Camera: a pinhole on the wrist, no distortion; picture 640 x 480 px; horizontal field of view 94.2 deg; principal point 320.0 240.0 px. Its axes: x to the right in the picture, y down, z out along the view. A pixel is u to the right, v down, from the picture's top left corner.
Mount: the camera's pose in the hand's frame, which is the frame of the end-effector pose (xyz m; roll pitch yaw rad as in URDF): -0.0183 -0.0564 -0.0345 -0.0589 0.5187 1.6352
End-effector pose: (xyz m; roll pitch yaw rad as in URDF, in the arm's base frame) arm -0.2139 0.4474 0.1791 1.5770 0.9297 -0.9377
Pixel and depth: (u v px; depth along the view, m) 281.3 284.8 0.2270
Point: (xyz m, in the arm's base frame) -0.3686 0.3619 0.2511
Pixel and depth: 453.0 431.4 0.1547
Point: -0.2776 0.4317 0.3291
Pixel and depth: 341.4 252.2 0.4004
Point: -0.4037 0.2015 0.3338
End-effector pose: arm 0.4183 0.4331 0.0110 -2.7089 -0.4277 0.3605
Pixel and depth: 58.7 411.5 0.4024
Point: 0.1992 0.7464 -0.4225
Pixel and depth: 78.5 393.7 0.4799
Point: 0.2012 0.7799 -0.5027
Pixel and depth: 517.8 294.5 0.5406
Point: 0.5581 0.1025 -0.4683
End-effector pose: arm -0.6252 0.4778 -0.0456 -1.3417 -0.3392 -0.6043
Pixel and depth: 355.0 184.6 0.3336
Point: -0.4414 0.6736 -0.1258
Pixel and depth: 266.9 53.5 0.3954
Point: -0.2586 0.6734 0.0048
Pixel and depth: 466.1 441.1 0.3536
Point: -0.6740 0.7847 -0.3326
